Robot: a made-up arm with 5 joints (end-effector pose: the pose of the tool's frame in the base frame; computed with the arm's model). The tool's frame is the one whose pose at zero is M. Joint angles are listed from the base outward.
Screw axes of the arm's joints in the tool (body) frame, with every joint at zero. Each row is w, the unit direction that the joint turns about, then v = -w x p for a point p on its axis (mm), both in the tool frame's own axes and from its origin. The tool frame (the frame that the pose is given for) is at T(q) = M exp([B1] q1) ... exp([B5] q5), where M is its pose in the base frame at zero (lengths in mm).
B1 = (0, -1, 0, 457.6, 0.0, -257.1)
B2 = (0, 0, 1, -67.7, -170.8, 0.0)
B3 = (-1, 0, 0, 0.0, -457.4, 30.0)
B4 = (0, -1, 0, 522.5, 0.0, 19.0)
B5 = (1, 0, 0, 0.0, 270.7, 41.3)
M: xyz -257.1 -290.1 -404.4 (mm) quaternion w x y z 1 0 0 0
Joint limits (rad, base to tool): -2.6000..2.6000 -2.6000..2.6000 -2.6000..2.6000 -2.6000..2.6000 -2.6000..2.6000
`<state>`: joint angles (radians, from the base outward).
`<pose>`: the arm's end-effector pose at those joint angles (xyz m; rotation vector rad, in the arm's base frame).
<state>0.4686 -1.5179 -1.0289 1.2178 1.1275</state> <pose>0.0612 -0.4728 0.2492 0.5528 -2.8602 -0.6256</pose>
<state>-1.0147 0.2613 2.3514 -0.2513 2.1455</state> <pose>-0.2179 -0.4080 0.2337 -0.1319 0.8286 0.1483</pose>
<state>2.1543 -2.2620 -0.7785 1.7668 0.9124</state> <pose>-0.1255 -0.5670 -0.1757 -0.1913 1.3154 1.4294</pose>
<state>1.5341 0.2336 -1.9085 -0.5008 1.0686</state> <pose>-0.2745 -0.1741 -0.4157 1.5943 0.5252 1.9446</pose>
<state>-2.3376 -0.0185 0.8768 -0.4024 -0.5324</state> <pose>0.2289 -0.6775 0.4753 -0.8412 2.2573 1.6687</pose>
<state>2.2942 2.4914 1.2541 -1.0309 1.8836</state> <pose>0.0859 -0.6413 0.2137 -1.2779 -1.3386 0.7989</pose>
